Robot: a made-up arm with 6 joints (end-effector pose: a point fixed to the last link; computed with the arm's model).
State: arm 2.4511 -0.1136 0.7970 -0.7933 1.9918 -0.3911
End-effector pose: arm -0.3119 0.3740 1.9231 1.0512 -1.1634 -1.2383
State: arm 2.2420 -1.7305 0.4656 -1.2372 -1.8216 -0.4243
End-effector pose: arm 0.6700 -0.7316 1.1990 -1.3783 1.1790 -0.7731
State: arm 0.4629 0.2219 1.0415 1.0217 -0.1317 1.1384
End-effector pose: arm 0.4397 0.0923 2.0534 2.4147 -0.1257 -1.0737
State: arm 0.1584 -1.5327 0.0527 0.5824 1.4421 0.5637
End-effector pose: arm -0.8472 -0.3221 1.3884 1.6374 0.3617 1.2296
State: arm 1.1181 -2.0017 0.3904 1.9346 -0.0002 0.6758
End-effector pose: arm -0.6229 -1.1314 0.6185 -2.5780 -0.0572 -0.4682
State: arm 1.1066 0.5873 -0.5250 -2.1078 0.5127 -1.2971
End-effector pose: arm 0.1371 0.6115 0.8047 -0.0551 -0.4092 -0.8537
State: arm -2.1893 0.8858 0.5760 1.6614 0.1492 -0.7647
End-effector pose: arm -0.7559 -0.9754 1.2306 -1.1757 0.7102 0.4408
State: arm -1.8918 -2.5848 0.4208 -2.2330 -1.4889 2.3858
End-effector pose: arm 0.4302 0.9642 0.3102 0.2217 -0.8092 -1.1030
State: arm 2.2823 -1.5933 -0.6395 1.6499 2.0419 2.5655
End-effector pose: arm 0.4392 -0.4160 1.3583 -1.4351 -0.2644 -1.7021
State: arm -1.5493 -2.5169 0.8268 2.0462 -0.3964 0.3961
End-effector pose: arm 0.0213 1.0196 -0.2497 0.8908 -1.5473 2.1105
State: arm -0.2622 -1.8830 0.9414 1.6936 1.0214 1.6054
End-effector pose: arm -1.3952 0.3575 0.4203 -0.5452 2.5918 -1.6226
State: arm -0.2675 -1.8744 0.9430 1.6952 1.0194 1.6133
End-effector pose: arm -1.3955 0.3659 0.4312 -0.5363 2.5987 -1.6164
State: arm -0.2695 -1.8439 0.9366 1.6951 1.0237 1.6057
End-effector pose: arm -1.4031 0.3707 0.4790 0.5718 -2.6321 1.6116
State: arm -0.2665 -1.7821 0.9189 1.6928 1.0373 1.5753
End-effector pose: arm -1.4166 0.3686 0.5802 0.6411 -2.5625 1.5240
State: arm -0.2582 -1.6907 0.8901 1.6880 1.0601 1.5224
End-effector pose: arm -1.4249 0.3561 0.7328 0.7495 -2.4436 1.3940
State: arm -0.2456 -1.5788 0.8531 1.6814 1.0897 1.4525
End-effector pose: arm -1.4135 0.3314 0.9202 0.8781 -2.2822 1.2366
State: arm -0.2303 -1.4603 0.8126 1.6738 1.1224 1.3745
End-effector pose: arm -1.3748 0.2967 1.1151 1.0049 -2.0956 1.0728
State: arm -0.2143 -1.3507 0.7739 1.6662 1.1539 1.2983
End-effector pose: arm -1.3145 0.2580 1.2885 1.1129 -1.9087 0.9235
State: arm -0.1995 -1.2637 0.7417 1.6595 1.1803 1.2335
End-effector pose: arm -1.2501 0.2227 1.4194 1.1928 -1.7483 0.8060
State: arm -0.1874 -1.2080 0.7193 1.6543 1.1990 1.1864
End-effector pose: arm -1.2010 0.1964 1.4999 1.2439 -1.6342 0.7300
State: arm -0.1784 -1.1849 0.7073 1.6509 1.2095 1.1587
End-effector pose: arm -1.1780 0.1803 1.5336 1.2708 -1.5728 0.6963
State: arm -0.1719 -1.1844 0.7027 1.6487 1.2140 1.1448
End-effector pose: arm -1.1760 0.1716 1.5367 1.2829 -1.5497 0.6915
